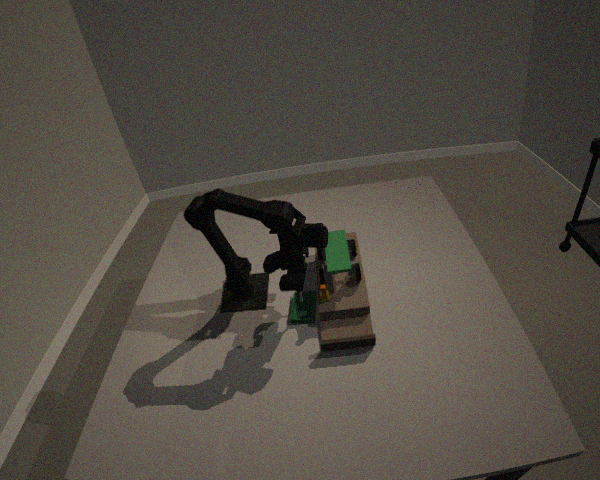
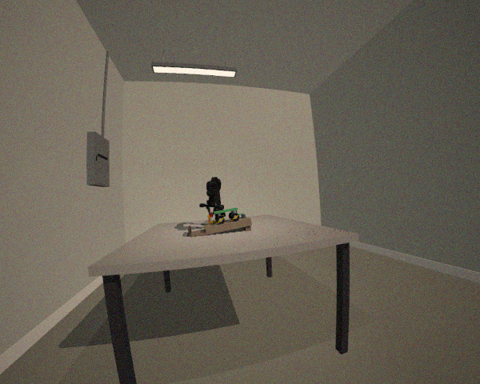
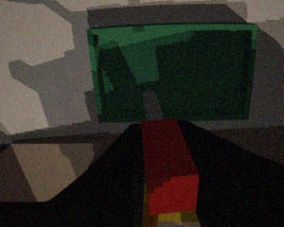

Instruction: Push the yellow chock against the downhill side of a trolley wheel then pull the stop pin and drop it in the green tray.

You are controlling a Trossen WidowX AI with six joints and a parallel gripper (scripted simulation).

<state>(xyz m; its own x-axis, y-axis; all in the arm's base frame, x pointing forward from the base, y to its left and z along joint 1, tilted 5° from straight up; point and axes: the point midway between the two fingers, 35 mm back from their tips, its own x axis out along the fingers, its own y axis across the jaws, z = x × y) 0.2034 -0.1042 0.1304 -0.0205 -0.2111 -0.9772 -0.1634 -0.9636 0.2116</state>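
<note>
The green tray is 110 mm below my gripper tip and 10 mm to the left of it. Also, from my gripper tip: green-topped trolley (130 mm ahead, 90 mm to the left, 10 mm above); yellow chock (70 mm ahead, 20 mm below); red-headed stop pin (right at my gripper tip).
</note>
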